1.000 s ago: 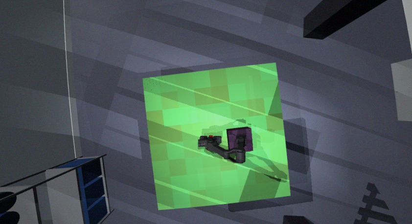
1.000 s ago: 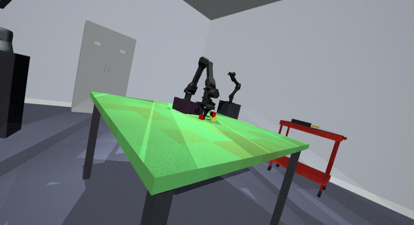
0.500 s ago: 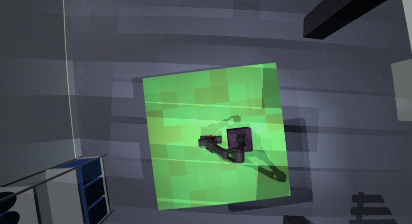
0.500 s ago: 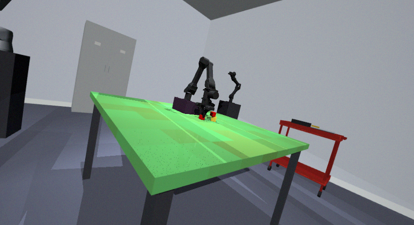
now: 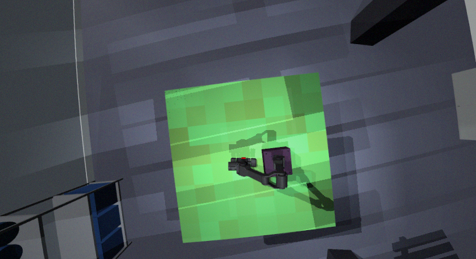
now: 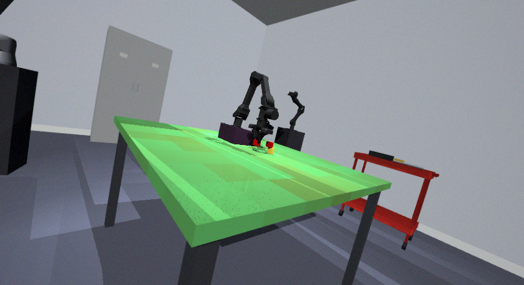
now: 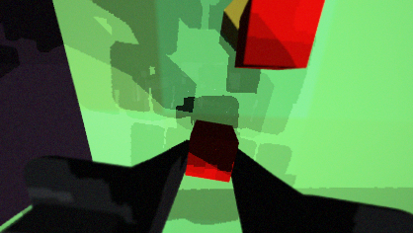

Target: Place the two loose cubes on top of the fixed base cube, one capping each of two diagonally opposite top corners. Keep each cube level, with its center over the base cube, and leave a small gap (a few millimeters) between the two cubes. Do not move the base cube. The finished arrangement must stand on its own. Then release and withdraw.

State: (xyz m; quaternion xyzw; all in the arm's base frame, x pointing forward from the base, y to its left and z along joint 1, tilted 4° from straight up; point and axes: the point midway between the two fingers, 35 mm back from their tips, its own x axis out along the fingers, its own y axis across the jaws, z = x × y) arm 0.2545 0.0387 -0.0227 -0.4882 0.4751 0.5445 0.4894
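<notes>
Now: the yellow base cube 100 mm to the left of my gripper tip, 30 mm below it and 10 mm ahead of it.
</notes>
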